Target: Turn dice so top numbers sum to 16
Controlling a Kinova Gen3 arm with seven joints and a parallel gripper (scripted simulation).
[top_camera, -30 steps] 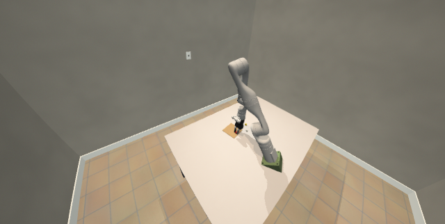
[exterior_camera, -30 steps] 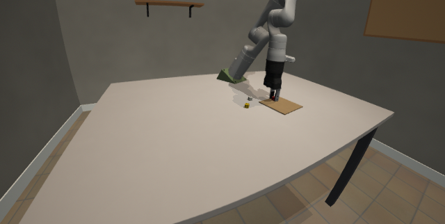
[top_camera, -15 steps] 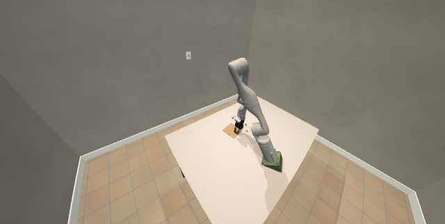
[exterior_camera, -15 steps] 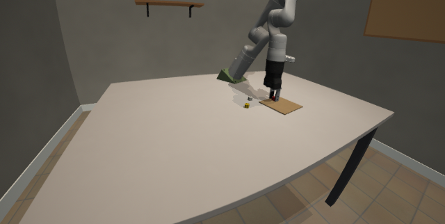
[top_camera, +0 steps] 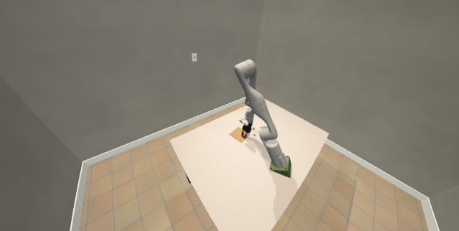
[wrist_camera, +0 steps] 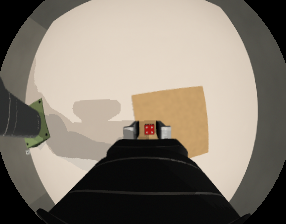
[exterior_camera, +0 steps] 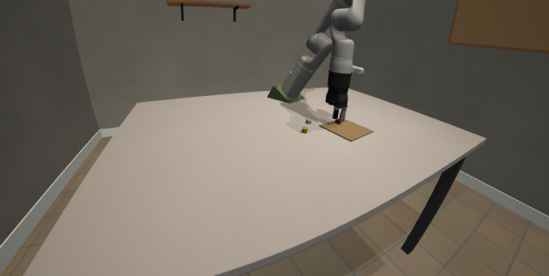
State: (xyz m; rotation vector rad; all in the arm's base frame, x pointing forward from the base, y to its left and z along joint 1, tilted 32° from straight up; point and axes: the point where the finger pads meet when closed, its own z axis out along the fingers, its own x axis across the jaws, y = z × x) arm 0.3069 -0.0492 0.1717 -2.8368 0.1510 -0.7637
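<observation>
Now: the red die 20 mm below my hand. Also, from my hand: white die: 50 mm behind, 100 mm to the right, 20 mm below; tan mat: 50 mm ahead, 10 mm to the right, 30 mm below; yellow die: 160 mm to the right, 20 mm below.
</observation>
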